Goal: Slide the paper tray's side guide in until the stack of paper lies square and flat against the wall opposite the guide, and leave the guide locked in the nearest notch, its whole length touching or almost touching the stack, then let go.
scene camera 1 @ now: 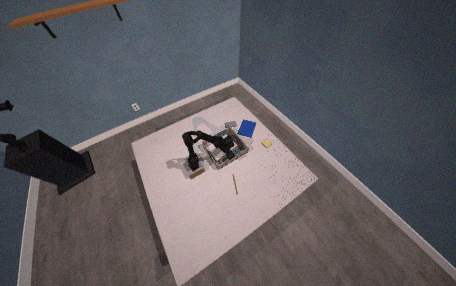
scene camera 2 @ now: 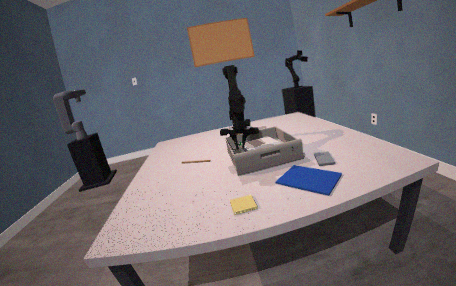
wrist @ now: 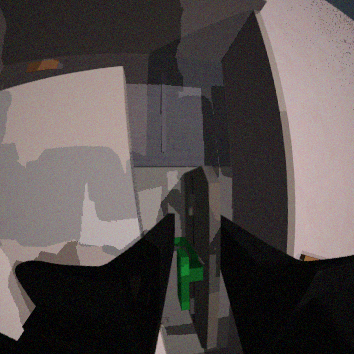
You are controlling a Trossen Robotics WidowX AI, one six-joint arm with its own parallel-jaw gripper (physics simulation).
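Frame: origin at the arm's base, x ahead, y left, z up, level; millimetres.
Where they show: gripper, fingertip midpoint: (wrist: 192,219); arm's base, link origin: (scene camera 1: 194,166).
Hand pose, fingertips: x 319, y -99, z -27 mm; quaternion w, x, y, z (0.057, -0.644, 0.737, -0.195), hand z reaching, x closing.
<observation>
Each offset is from my fingertips to the top centre of the thing.
The grey paper tray {17 mm ahead, 98 mm left, 39 mm up} (scene camera 1: 231,162) (scene camera 2: 270,159) (wrist: 257,140) stands on the table. The white paper stack {2 mm back, 122 mm left, 16 mm down} (wrist: 75,115) lies in it, left in the wrist view. The side guide {27 mm back, 7 mm left, 25 mm up} (wrist: 200,215), a thin dark upright plate with a green latch {26 mm back, 17 mm left, 25 mm up} (wrist: 185,272), stands between the stack and the tray's right wall. A strip of tray floor shows between guide and stack, so they are apart there. My gripper (scene camera 1: 229,149) (scene camera 2: 240,147) (wrist: 192,219) reaches down into the tray, partly open, its fingers on either side of guide and latch, not clamped. The wall opposite the guide is hard to make out.
A blue notebook {363 mm ahead, 140 mm left, 48 mm down} (scene camera 1: 247,128) (scene camera 2: 310,180), a small grey box {267 mm ahead, 295 mm left, 46 mm down} (scene camera 1: 230,124) (scene camera 2: 324,158) and a yellow pad {371 mm ahead, 128 mm right, 45 mm down} (scene camera 1: 266,143) (scene camera 2: 244,204) lie outside the tray. A thin brown stick {140 mm back, 222 mm right, 50 mm down} (scene camera 1: 235,184) (scene camera 2: 196,161) lies to its other side. The tray walls stand close around the gripper.
</observation>
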